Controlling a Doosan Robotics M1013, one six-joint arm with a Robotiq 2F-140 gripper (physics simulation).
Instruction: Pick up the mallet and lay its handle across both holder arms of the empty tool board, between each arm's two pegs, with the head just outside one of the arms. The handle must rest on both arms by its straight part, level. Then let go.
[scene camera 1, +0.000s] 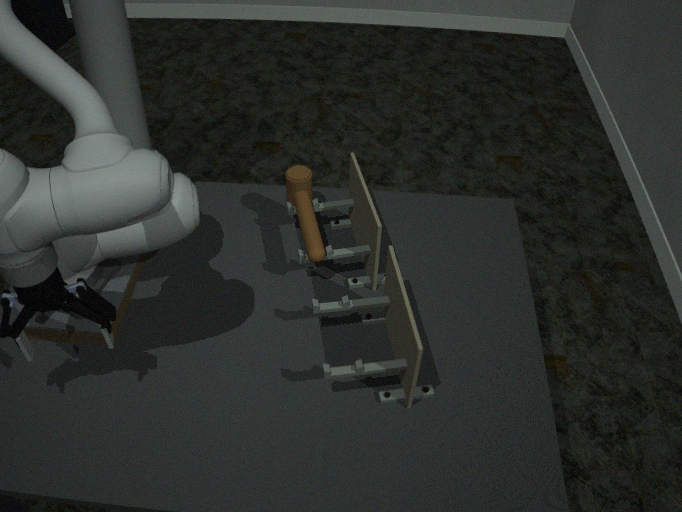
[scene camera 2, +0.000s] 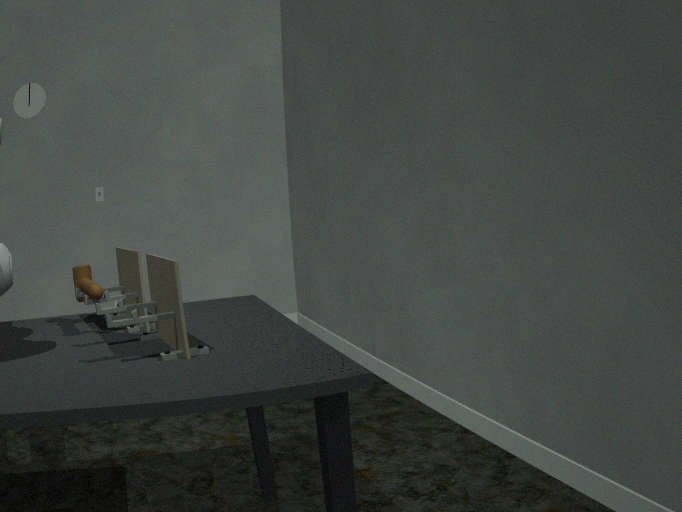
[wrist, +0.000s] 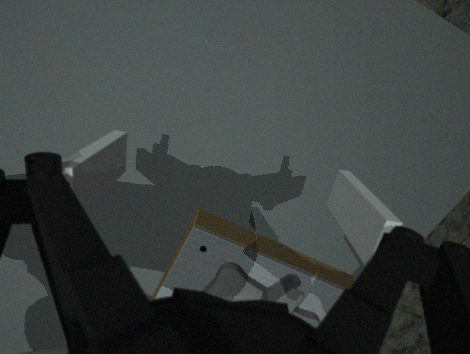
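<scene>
The orange-brown mallet lies across both arms of the far tool board. Its head is at the far end, beside that board's far arm, and its handle end is at the near arm. The near tool board is empty. Its two pale holder arms, the farther one and the nearer one, point left in scene camera 1, each with pegs. My gripper is open and empty above the table, well left of both boards in scene camera 1. It does not show in scene camera 2.
The arm's links reach in from the left, left of the mallet. A metal plate with a wooden edge lies below and behind the gripper. Both boards stand upright on the dark table, close together.
</scene>
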